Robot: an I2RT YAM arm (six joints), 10 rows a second.
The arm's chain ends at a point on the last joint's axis. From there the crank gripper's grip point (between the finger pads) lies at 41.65 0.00 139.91 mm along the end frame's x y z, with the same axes.
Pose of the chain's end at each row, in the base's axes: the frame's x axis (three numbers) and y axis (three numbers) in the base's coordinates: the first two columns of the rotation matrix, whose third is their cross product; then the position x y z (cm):
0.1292, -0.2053, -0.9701, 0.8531, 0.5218, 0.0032, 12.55, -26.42, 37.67
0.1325, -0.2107, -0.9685, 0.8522, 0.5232, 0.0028, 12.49, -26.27, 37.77
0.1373, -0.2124, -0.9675, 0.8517, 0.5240, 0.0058, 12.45, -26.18, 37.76
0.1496, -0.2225, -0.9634, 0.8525, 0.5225, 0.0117, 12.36, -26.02, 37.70
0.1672, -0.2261, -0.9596, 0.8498, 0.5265, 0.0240, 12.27, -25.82, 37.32
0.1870, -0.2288, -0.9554, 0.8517, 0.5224, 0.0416, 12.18, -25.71, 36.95
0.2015, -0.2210, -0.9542, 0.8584, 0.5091, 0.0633, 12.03, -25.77, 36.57
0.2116, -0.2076, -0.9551, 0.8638, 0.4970, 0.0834, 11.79, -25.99, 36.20
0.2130, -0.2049, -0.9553, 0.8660, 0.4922, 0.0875, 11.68, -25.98, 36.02
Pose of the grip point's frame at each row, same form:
0.1292, -0.2053, -0.9701, 0.8531, 0.5218, 0.0032, 20.16, -38.86, 37.02
0.1325, -0.2107, -0.9685, 0.8522, 0.5232, 0.0028, 20.12, -38.70, 37.22
0.1373, -0.2124, -0.9675, 0.8517, 0.5240, 0.0058, 20.10, -38.60, 37.27
0.1496, -0.2225, -0.9634, 0.8525, 0.5225, 0.0117, 19.99, -38.46, 37.43
0.1672, -0.2261, -0.9596, 0.8498, 0.5265, 0.0240, 19.96, -38.23, 37.24
0.1870, -0.2288, -0.9554, 0.8517, 0.5224, 0.0416, 19.81, -38.16, 37.06
0.2015, -0.2210, -0.9542, 0.8584, 0.5091, 0.0633, 19.47, -38.33, 36.69
0.2116, -0.2076, -0.9551, 0.8638, 0.4970, 0.0834, 19.07, -38.64, 36.20
0.2130, -0.2049, -0.9553, 0.8660, 0.4922, 0.0875, 18.89, -38.67, 35.99

